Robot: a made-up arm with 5 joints.
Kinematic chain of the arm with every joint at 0, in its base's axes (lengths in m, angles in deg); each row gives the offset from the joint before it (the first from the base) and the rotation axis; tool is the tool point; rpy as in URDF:
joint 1: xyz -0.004 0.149 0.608 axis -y
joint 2: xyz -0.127 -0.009 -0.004 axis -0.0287 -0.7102 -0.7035
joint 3: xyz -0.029 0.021 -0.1 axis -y
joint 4: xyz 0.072 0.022 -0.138 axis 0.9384 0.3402 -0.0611
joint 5: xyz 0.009 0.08 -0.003 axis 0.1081 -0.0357 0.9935
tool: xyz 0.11 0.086 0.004 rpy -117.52 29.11 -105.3
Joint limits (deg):
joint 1: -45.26..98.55
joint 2: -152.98..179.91
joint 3: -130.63..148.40
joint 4: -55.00..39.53
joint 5: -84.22..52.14
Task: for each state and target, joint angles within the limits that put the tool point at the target. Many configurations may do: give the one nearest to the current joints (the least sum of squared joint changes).
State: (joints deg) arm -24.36 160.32 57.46 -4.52 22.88
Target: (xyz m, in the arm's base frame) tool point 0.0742 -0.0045 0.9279
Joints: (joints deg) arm -41.77 150.69 47.58 -11.44 29.38
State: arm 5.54 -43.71 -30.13 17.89 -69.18
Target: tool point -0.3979 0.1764 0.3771
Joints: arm -8.89 -52.67 -40.55 18.09 -50.94
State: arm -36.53 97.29 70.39 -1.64 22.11
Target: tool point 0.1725 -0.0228 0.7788
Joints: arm -29.86 107.43 36.35 -21.86 14.56
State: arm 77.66 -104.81 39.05 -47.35 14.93
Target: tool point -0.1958 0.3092 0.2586
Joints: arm 60.41 -119.02 56.26 -31.00 2.72
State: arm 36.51 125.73 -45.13 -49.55 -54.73
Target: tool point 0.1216 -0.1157 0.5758
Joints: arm -4.32 124.62 -54.56 -43.00 -56.80
